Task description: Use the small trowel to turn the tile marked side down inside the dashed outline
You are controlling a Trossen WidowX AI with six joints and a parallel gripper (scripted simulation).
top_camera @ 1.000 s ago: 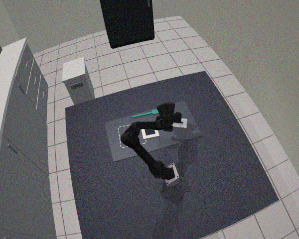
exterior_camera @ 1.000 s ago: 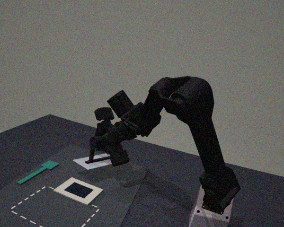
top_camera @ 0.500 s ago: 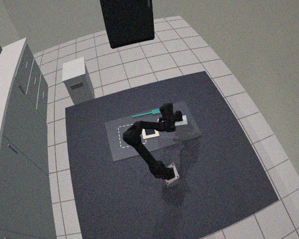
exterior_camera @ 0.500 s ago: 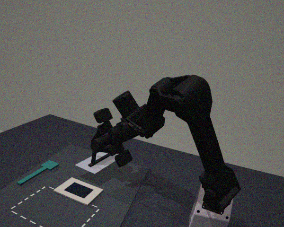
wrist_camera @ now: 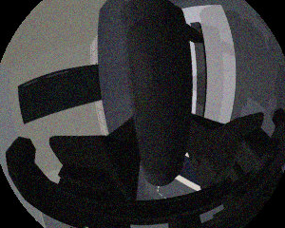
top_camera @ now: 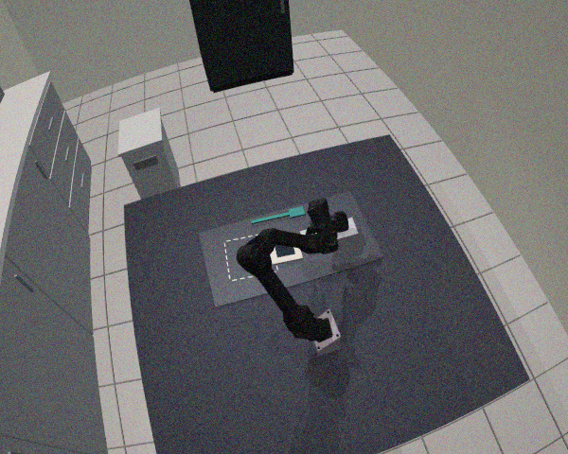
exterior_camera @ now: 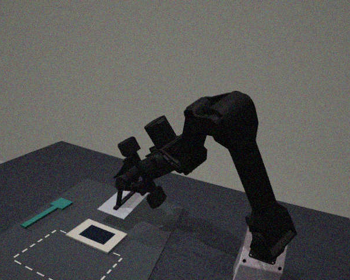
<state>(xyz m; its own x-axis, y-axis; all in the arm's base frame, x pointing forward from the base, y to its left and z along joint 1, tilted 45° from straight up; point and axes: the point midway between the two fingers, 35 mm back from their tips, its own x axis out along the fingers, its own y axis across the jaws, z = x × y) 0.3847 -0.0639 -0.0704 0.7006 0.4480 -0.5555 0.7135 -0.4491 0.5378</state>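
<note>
My gripper tip is now 2 cm past the tile, 14 cm to the right of it and 9 cm above it. Also, from my gripper tip: trowel: 2 cm behind, 1 cm below; teal flat tool: 13 cm ahead, 11 cm to the left, 9 cm below.
</note>
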